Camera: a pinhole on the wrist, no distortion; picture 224 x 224 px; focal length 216.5 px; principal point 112.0 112.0 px. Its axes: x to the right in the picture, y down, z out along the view. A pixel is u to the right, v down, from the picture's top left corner.
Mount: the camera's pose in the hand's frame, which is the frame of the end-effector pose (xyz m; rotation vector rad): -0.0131 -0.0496 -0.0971 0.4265 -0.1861 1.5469
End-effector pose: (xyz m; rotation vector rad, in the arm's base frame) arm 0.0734 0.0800 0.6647 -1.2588 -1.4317 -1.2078
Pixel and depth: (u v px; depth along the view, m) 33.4 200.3 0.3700
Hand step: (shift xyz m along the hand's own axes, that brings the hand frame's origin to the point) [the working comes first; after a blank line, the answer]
In the camera's frame: -0.1343 0.1509 0.3700

-0.1109 -0.3187 0.2123
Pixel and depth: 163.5 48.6 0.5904
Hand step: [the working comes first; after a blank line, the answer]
In the camera's frame: 0.1404 -0.1729 0.5904

0.2497 -0.1382 0.4697
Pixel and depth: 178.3 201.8 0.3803
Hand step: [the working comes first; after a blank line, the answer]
In the camera's frame: 0.1165 0.1577 0.3803

-0.1091 -0.0909 0.3178
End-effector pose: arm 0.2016 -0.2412 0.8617 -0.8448 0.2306 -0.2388
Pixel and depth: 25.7 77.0 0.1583
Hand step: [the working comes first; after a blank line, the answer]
In the camera's frame: -0.0631 -0.0256 0.1583

0.0340 -0.1672 0.0198
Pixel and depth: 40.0 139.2 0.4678
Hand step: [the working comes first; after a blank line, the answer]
In the camera's frame: -0.1556 0.0588 0.4678

-0.0059 -0.3726 0.2799
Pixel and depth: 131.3 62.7 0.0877
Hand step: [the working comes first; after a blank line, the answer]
In the camera's frame: 0.0078 -0.0200 0.0877

0.0199 -0.0750 -0.0170
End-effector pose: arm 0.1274 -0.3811 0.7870 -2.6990 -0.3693 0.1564
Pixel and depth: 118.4 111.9 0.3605
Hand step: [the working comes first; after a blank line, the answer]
In the camera's frame: 0.0107 -0.0002 0.3605

0.0411 -0.1764 0.2362
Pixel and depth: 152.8 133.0 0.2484
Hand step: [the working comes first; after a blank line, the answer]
In the camera's frame: 0.0468 0.0241 0.2484

0.0014 -0.1012 0.1511
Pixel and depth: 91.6 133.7 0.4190
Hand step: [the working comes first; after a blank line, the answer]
In the camera's frame: -0.0395 0.0420 0.4190

0.0067 -0.2462 0.2768
